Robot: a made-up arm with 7 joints.
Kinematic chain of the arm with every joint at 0, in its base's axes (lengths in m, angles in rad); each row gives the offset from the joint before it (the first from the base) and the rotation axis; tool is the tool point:
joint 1: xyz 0 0 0 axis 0 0.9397 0.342
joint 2: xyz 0 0 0 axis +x
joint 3: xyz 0 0 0 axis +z
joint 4: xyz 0.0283 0 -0.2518 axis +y
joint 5: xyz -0.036 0 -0.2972 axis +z
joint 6: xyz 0 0 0 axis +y
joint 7: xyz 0 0 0 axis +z
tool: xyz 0 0 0
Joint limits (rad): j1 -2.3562..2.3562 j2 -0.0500..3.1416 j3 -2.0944..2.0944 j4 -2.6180..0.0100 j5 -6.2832..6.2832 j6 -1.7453..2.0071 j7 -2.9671..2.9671
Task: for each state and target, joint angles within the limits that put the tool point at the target. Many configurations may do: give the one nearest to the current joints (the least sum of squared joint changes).
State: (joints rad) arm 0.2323 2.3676 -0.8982 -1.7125 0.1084 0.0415 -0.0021
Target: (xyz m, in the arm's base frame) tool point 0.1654 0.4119 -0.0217
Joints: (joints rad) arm 0.2496 2.3172 -0.9023 -1.5113 0.1084 0.0415 -0.0021
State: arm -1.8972 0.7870 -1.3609 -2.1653 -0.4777 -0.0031 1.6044
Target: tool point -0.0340 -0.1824 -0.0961
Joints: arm -1.9038 0.0884 -1.6441 -2.6160 -0.4777 -0.0031 1.6044
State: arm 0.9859 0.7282 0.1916 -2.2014 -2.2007 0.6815 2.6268
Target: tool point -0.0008 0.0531 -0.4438
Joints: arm 0.8038 0.2655 -0.2392 -1.4955 -2.2007 0.6815 2.6268
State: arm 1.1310 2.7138 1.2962 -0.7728 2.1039 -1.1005 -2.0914
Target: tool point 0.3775 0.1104 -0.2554
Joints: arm 1.8052 2.8316 0.9429 -1.3525 2.1039 -1.1005 -2.0914
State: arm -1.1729 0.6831 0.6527 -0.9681 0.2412 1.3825 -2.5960
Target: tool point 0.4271 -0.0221 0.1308
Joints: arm -1.0847 0.2133 0.2084 -1.4939 0.2412 1.3825 -2.5960
